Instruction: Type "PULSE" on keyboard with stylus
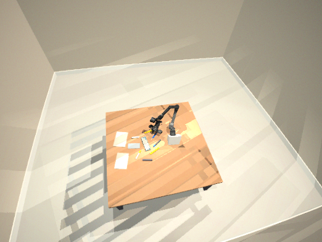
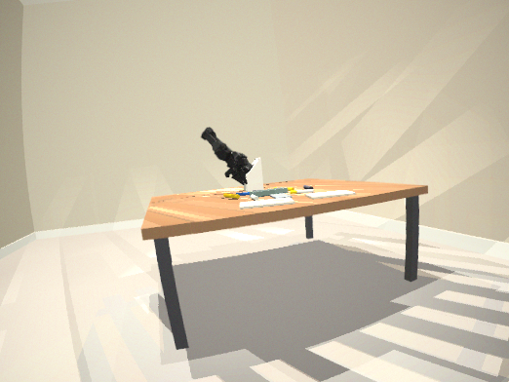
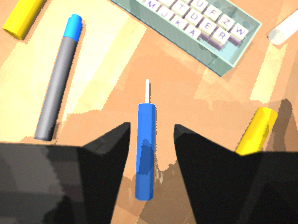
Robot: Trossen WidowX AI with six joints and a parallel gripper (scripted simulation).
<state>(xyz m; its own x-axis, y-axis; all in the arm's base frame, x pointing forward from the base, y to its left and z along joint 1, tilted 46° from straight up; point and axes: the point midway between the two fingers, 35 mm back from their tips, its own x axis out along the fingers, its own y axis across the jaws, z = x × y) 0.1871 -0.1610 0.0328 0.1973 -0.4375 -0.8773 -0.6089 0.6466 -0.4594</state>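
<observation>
Right now the blue stylus is 50 mm below my gripper tip, 10 mm to the left of it and 10 mm ahead of it. Round my gripper tip: grey block (280 mm ahead, 60 mm to the left, 60 mm below).
</observation>
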